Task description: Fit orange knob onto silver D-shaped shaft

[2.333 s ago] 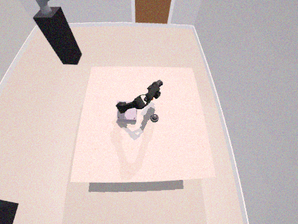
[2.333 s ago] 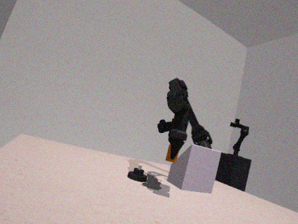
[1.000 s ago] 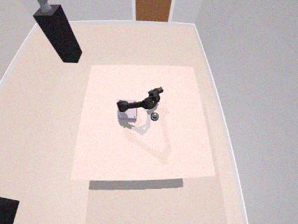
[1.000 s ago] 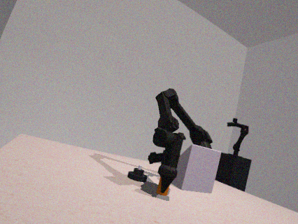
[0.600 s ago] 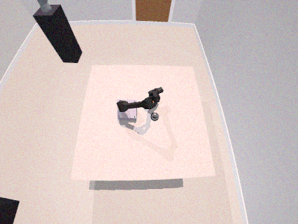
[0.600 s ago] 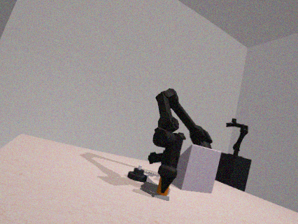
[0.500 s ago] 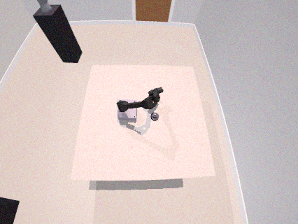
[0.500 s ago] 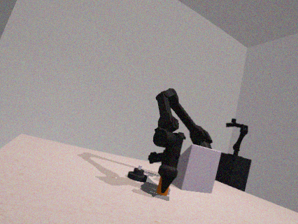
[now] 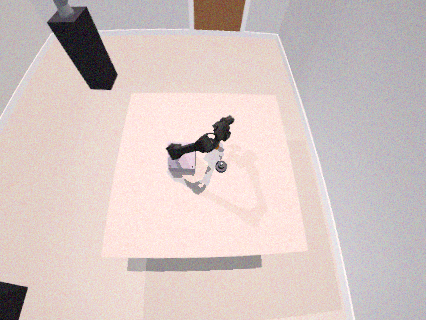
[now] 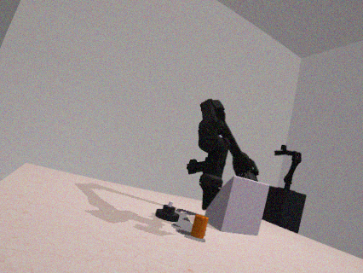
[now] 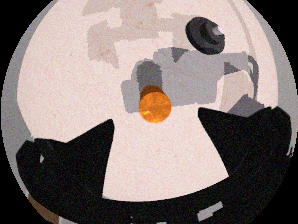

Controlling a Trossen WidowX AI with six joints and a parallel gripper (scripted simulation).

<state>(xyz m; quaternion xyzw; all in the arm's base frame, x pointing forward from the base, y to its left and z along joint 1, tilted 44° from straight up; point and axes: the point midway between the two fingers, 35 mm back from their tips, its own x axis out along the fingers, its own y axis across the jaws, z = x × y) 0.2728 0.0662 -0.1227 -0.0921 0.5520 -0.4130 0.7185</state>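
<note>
Right now the orange knob is 40 mm below my gripper tip. The rest, counted from my gripper tip: round pedestal (160 mm to the right, 60 mm below, 40 mm ahead).
</note>
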